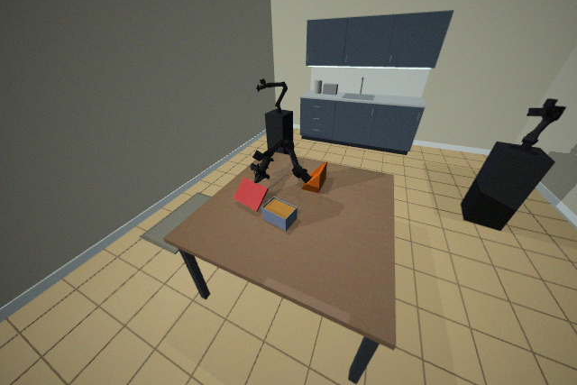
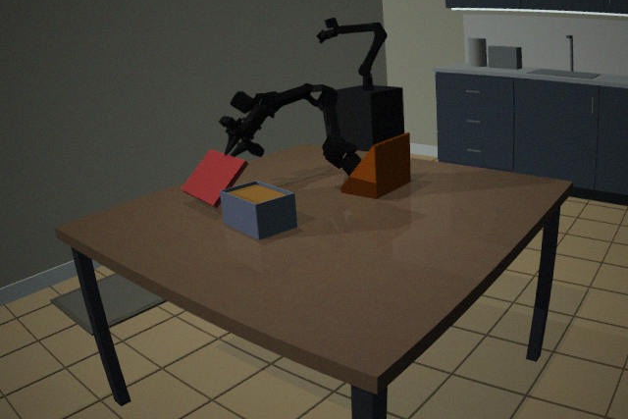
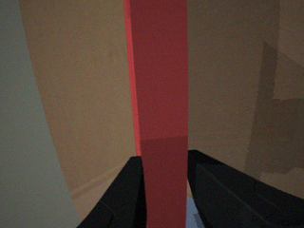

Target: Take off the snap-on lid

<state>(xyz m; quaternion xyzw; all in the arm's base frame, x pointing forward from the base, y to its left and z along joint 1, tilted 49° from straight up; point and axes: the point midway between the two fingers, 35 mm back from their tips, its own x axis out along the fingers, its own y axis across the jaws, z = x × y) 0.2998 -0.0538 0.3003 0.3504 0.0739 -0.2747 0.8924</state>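
Now: gripper tip 6 cm short of the red lid and 5 cm above it. Round my gripper tip: grey-blue storage box (26 cm to the left, 10 cm below, 8 cm ahead).
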